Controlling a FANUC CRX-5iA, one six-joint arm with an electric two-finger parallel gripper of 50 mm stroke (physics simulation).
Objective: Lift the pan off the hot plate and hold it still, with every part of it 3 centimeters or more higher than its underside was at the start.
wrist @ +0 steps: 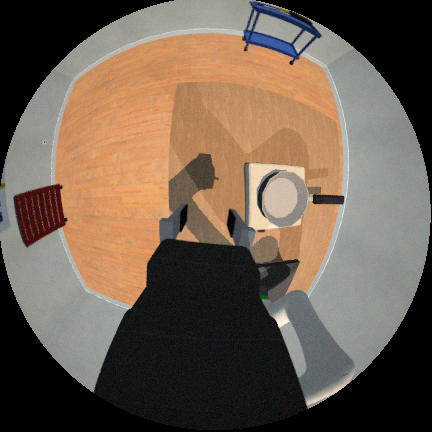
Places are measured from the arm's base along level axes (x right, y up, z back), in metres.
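Pixels of known places: gripper, fingertip midpoint: (207, 214).
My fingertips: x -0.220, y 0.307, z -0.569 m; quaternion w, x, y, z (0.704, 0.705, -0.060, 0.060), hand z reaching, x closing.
For each thing: its top centre in the pictures, then the offset to it from my fingertips. "spot": a spot on its surface instead. Level surfaces: height alone.
- cream square hot plate at a spot on its surface: (253, 220) spot: dx +0.153, dy -0.271, dz +0.113 m
- pan's dark handle at its top centre: (333, 200) dx +0.466, dy -0.177, dz +0.027 m
- wooden table at its surface level: dy -0.333 m
A grey round pan (285, 198) stands on the cream square hot plate (253, 220), right of the middle in the wrist view. The pan's dark handle (328, 199) points to the right, out past the hot plate's edge. My gripper (207, 214) is open, with nothing between its two fingers. It is to the left of the hot plate in the view, apart from it and from the pan. The pan's underside and the side of the hot plate beneath it are mostly hidden.
The wooden table (230, 110) bears the hot plate and shadows of the arm. The robot's dark base plate (292, 280) and grey arm link (320, 345) are at the lower right. A blue cart (272, 45) and a red cabinet (41, 215) stand on the floor beyond.
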